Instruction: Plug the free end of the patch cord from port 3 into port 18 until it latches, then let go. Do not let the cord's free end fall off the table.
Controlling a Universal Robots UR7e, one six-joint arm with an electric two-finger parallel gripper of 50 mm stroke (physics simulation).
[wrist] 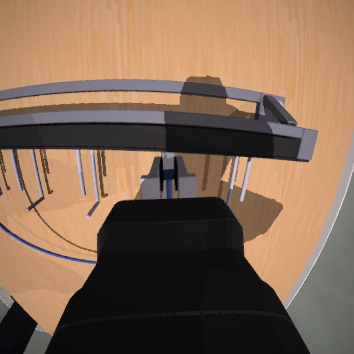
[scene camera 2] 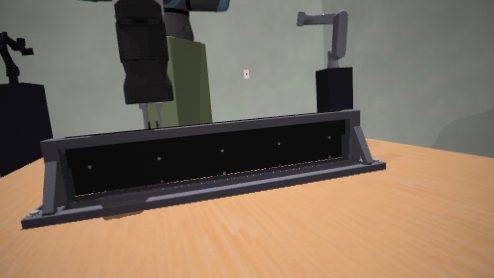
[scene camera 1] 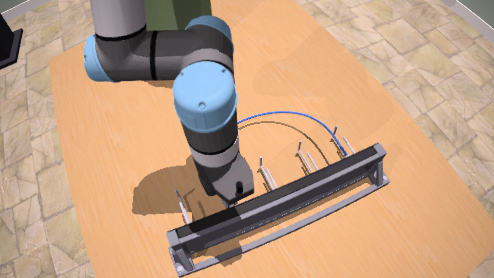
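My gripper is shut on the plug at the blue cord's free end, behind the patch panel. In the wrist view the plug's pale front points at the panel and its tip meets the panel's rear edge. The ports are hidden, so I cannot tell which port it faces or whether it is inside. The blue cord arcs from behind the arm to the panel, where its other end sits near the right end in scene camera 1.
Thin grey rods stick out of the panel's rear on both sides of the gripper; one rod is towards the near panel end, and another is on the cord side. The panel's frame has a low foot bar on the table.
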